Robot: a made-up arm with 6 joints.
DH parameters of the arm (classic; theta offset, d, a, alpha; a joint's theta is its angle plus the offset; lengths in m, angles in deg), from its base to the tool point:
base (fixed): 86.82 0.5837 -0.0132 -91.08
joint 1: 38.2 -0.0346 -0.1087 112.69
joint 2: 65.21 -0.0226 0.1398 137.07
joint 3: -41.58 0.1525 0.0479 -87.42
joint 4: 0 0.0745 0.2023 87.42
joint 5: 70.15 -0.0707 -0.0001 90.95
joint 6: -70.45 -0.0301 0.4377 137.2
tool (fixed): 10.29 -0.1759 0 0
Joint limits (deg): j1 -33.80..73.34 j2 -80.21..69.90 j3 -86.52..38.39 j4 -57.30..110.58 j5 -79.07..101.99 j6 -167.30..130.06
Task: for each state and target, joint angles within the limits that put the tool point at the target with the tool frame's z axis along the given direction. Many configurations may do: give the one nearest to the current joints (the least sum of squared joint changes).
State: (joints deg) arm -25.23 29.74 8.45 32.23 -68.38 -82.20
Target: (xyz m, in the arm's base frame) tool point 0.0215 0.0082 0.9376 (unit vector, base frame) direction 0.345 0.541 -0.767
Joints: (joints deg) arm 14.30 6.01 12.02 17.83 -68.51 -62.31
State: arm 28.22 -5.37 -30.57 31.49 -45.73 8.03
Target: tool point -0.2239 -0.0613 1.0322 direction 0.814 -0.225 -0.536
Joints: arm -5.29 -7.99 -1.95 20.51 -5.71 -43.24
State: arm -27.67 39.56 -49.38 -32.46 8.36 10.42
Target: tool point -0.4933 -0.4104 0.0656 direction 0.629 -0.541 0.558
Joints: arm -33.80 47.02 -83.08 -57.09 14.28 49.34
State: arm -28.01 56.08 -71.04 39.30 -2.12 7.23
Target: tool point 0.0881 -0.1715 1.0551 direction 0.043 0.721 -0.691
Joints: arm -27.78 63.80 -37.95 61.48 18.85 -35.13
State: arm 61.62 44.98 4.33 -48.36 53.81 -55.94
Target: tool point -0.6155 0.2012 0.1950 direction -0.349 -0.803 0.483
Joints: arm 70.36 -4.95 38.39 -16.02 93.39 -86.25
